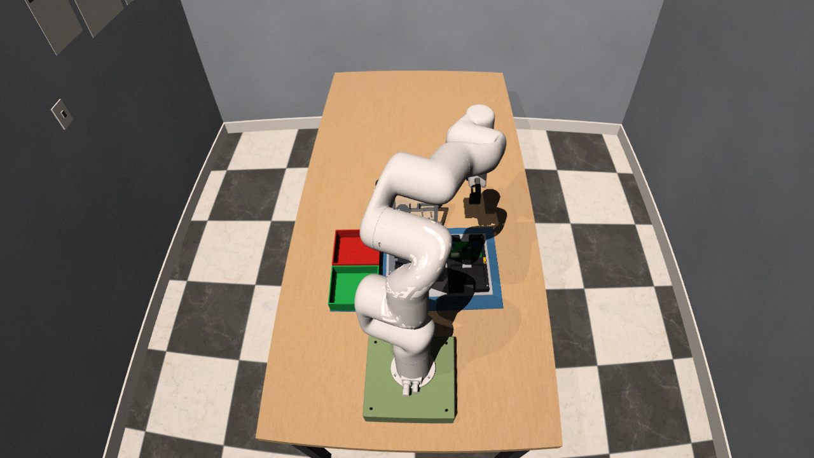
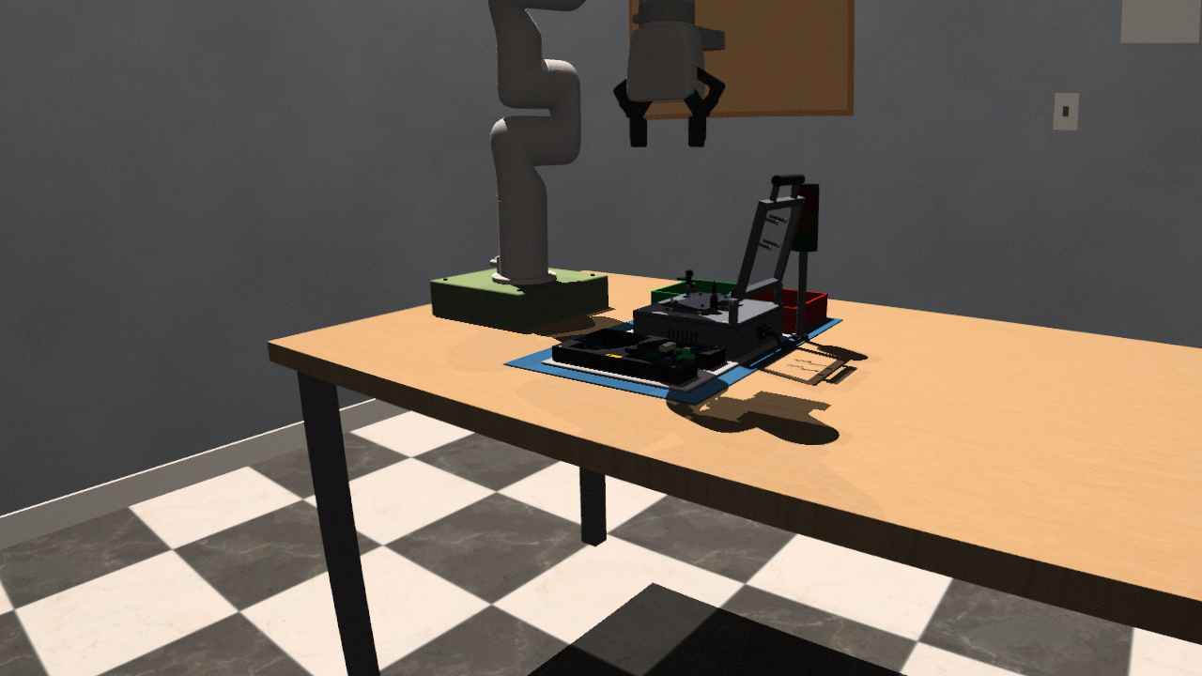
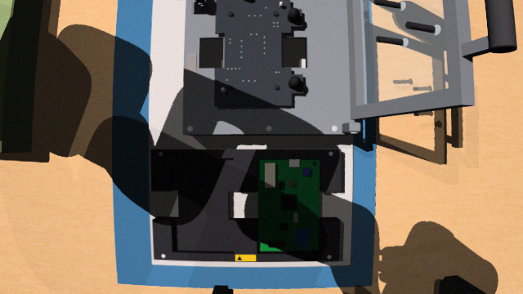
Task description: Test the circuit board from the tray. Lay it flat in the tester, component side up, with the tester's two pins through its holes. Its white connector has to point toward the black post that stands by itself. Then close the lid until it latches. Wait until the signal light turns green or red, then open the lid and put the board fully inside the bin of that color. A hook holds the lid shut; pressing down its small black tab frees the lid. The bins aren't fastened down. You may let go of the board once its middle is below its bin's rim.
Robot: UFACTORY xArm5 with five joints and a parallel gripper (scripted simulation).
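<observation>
Now: the green circuit board 300 mm below my hand. The rest, counted from my hand: black tab: 240 mm below, 220 mm to the left, 120 mm behind; tester lid: 180 mm to the left, 140 mm below, 70 mm ahead; red bin: 370 mm to the left, 310 mm below, 30 mm behind.
</observation>
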